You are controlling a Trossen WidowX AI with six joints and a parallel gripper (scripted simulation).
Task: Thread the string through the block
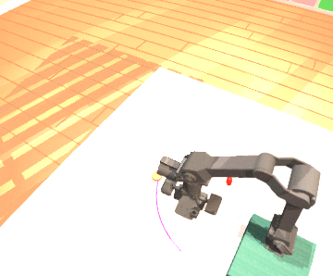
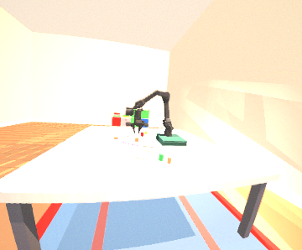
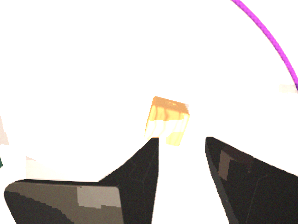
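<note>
My gripper tip is now 1 cm past the wooden block and 5 cm above it. The rest, counted from my gripper tip: round wooden button 18 cm ahead, 6 cm to the right, 5 cm below; then red object 7 cm behind, 18 cm to the right, 4 cm below; then thin wooden stick 7 cm behind, 14 cm to the left, 6 cm below.
</note>
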